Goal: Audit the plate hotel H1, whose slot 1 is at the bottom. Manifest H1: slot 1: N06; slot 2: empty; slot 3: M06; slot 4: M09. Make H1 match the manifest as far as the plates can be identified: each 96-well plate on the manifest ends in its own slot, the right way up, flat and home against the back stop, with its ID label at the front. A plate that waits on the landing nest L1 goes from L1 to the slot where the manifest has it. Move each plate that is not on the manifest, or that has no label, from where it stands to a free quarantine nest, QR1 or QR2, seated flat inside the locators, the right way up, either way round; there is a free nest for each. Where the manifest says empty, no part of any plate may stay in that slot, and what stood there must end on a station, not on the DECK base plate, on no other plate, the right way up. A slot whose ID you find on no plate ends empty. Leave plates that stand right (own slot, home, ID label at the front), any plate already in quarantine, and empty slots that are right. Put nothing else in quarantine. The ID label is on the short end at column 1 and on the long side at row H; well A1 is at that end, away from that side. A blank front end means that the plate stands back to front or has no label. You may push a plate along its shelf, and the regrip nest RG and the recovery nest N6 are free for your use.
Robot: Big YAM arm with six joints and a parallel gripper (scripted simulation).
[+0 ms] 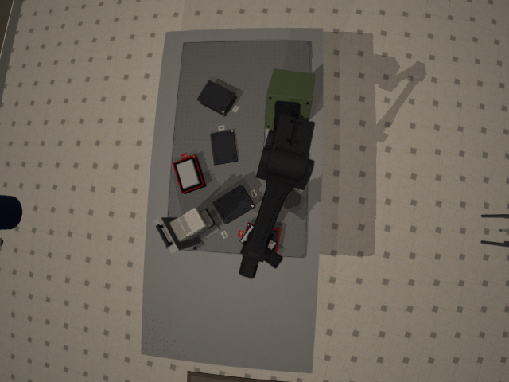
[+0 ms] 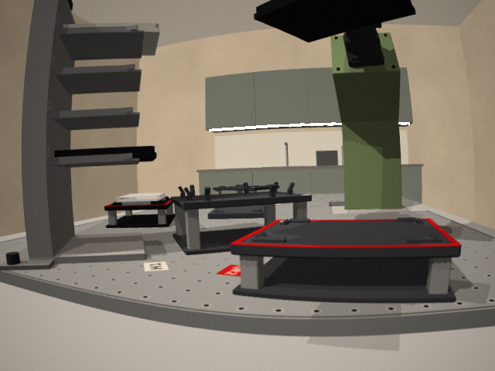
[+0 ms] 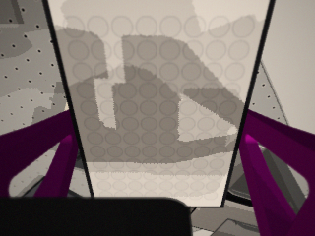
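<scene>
Right now my hand is 21 cm above the quarantine nest QR2. Round my hand: regrip nest RG (19 cm below, 15 cm ahead, 14 cm to the right); then QR2 tag (25 cm below, 11 cm ahead); then A1 mark (19 cm below, 14 cm to the right, 6 cm ahead).
</scene>
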